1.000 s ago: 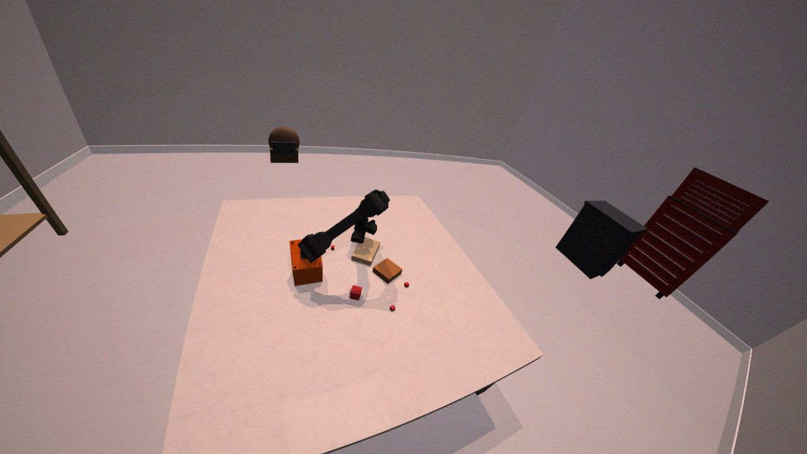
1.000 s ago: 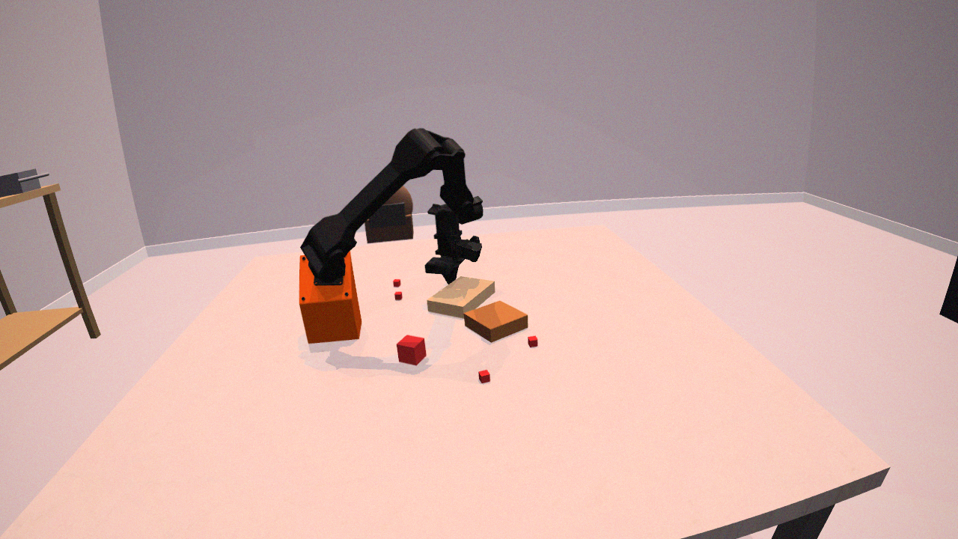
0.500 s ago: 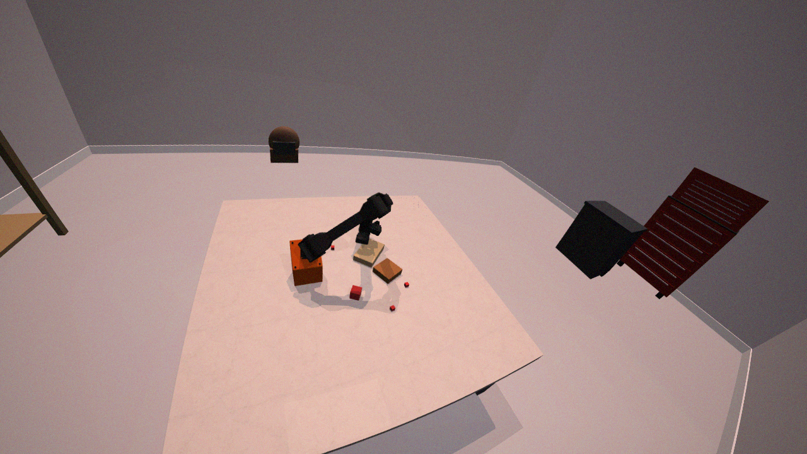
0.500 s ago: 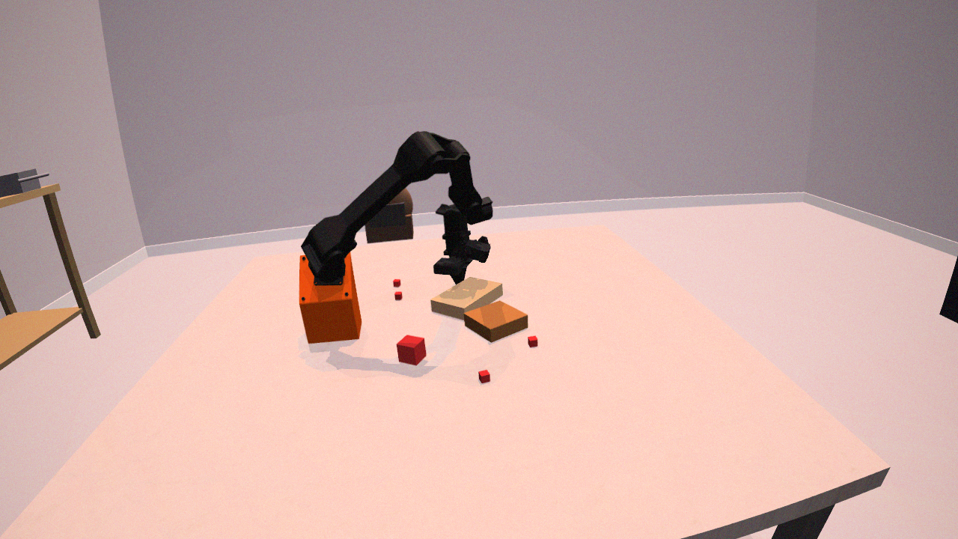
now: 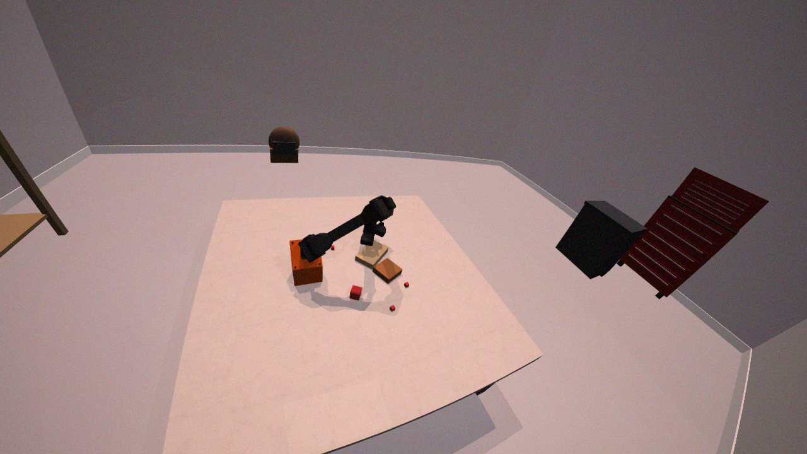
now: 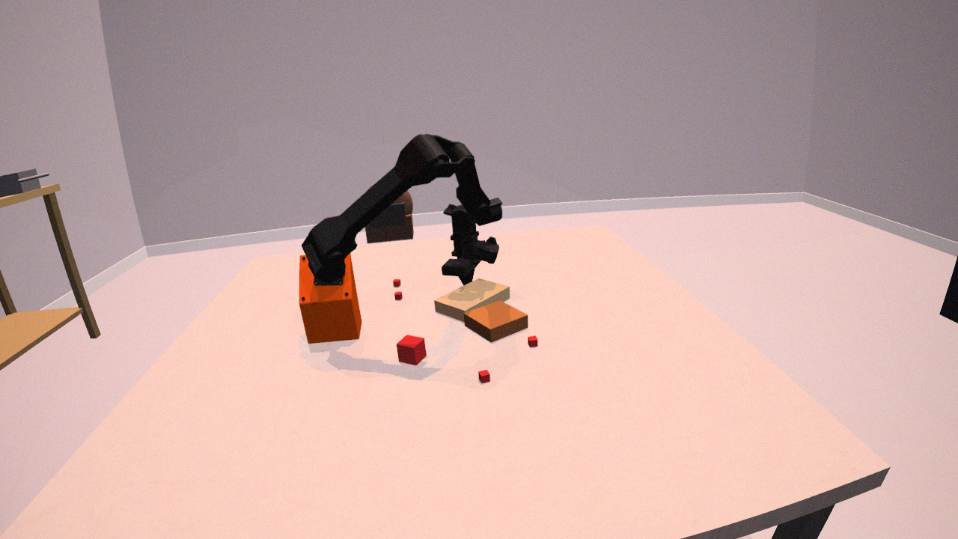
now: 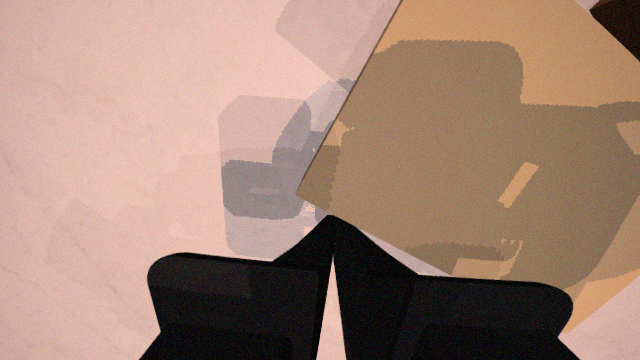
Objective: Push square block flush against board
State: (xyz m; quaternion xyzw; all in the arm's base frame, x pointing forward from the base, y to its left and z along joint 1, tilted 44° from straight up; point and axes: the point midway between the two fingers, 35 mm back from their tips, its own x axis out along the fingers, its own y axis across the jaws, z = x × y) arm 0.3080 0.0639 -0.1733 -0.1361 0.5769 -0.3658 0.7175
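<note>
The tan board is 1 cm ahead of my gripper tip, 8 cm to the right of it and 1 cm above it. Round my gripper tip: red cube: 13 cm behind, 31 cm to the right, 1 cm above; brown square block: 5 cm ahead, 20 cm to the right, 1 cm above.
</note>
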